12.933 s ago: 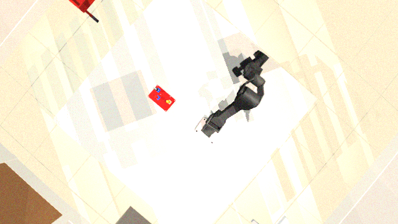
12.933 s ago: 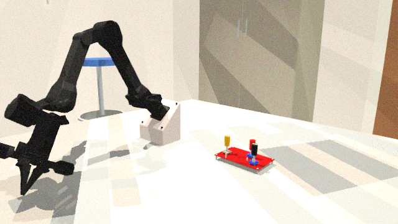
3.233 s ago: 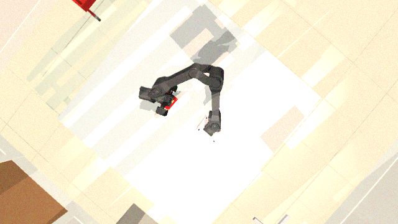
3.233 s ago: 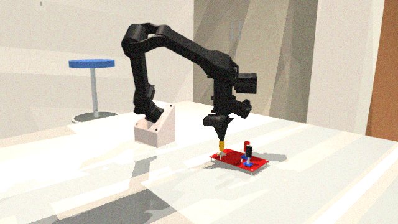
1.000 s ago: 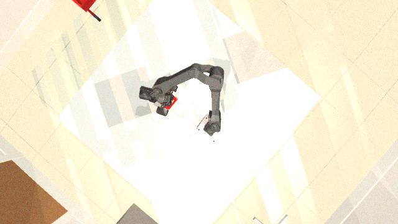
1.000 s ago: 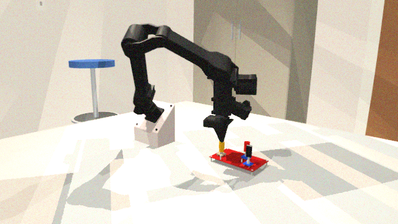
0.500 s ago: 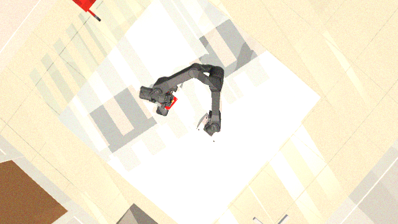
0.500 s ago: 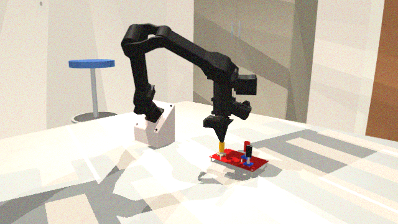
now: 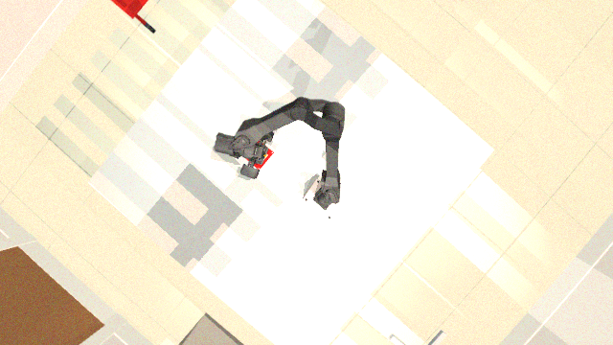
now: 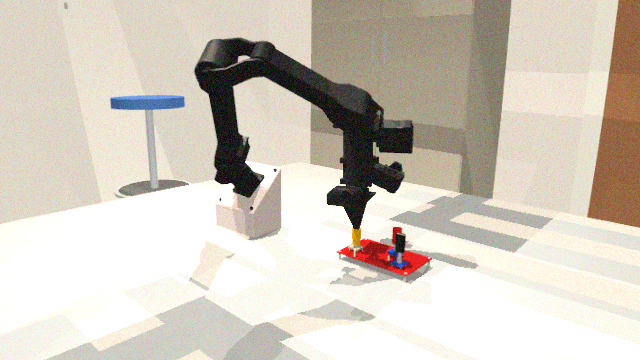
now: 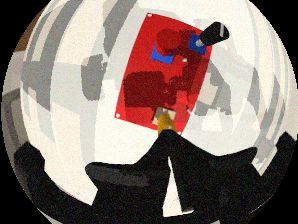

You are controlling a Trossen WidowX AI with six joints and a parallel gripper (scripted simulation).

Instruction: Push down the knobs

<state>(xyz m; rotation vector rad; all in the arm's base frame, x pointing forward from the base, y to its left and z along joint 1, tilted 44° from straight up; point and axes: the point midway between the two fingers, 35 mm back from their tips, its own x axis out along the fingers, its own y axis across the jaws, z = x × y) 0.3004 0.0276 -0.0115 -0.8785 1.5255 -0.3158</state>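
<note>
The yellow knob is 10 mm below my gripper tip. The rest, counted from my gripper tip: black knob: 110 mm ahead, 10 mm to the right, 10 mm above.
</note>
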